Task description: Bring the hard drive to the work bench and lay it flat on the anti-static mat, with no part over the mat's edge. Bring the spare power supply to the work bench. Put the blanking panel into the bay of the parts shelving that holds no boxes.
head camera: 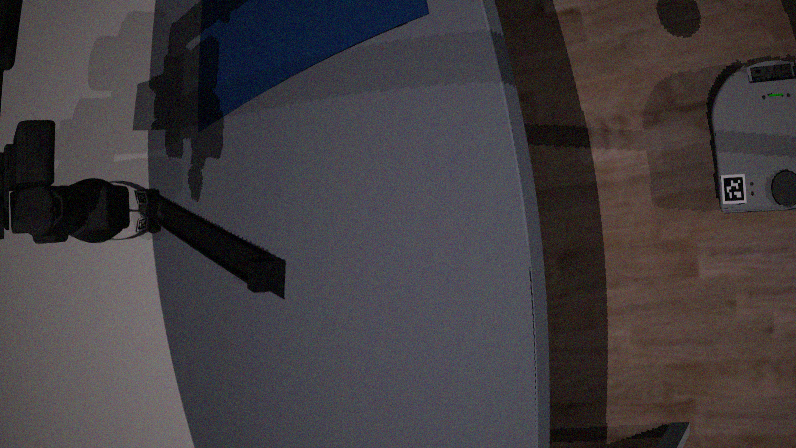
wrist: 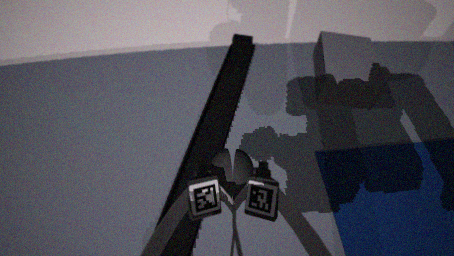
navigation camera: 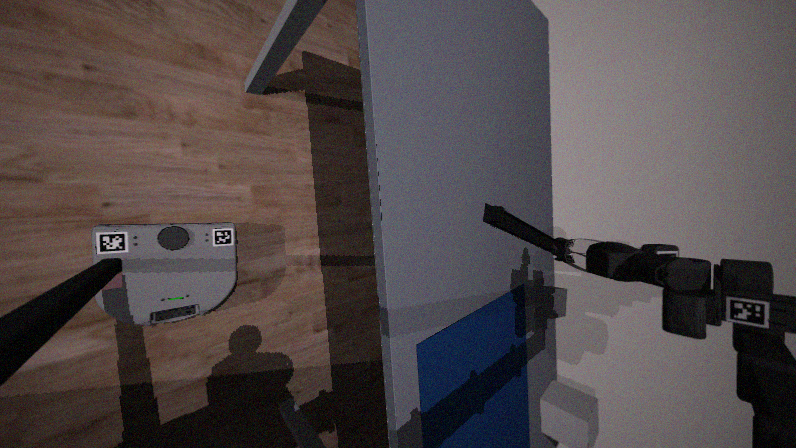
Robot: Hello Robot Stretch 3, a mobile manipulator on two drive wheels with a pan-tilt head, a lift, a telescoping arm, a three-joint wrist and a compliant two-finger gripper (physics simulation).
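Places are measured from the robot's base along level axes (x ahead, y left, z up), in metres.
Pixels of known places: gripper, between the fingertips: [head camera: 158, 211] [navigation camera: 555, 248]; robot's base, origin of its link: [head camera: 784, 187] [navigation camera: 173, 236].
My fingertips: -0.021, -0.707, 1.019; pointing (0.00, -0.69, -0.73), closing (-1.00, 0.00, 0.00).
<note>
For each thing: its top centre in the pictures, then the offset to it from my fingertips, as dx, dy, dz. Level surfaces: height alone.
- long black strip, centre of its top: [head camera: 180, 231] [navigation camera: 537, 233] +0.030, -0.085, -0.073
- grey work bench, height of its surface: dz -0.105
- blue anti-static mat, height of its surface: dz -0.103
- grey box, centre of its top: [navigation camera: 593, 427] -0.575, -0.257, +0.025
A long black strip [head camera: 222, 242] [navigation camera: 518, 228] [wrist: 220, 100], which looks like the blanking panel, lies slanted on the grey work bench [head camera: 362, 222] [navigation camera: 445, 111] [wrist: 100, 150]. My gripper [head camera: 151, 211] [navigation camera: 565, 250] [wrist: 231, 167] has its tips nearly together, with nothing visible between them. It overlaps the strip in the wrist view and covers its wall-side end in the head view; whether it touches it is unclear. The blue anti-static mat [head camera: 345, 27] [navigation camera: 445, 361] [wrist: 400, 225] lies on the bench beside the strip. I cannot identify the hard drive, power supply or parts shelving.
A grey box [navigation camera: 568, 411] stands at the bench's wall side by the mat. A smaller, shadowed box [head camera: 142, 105] [wrist: 345, 55] is at the back edge near the mat's corner. My base [head camera: 757, 116] [navigation camera: 211, 281] is on the wood floor. A grey slanted bar [navigation camera: 284, 47] is near the bench.
</note>
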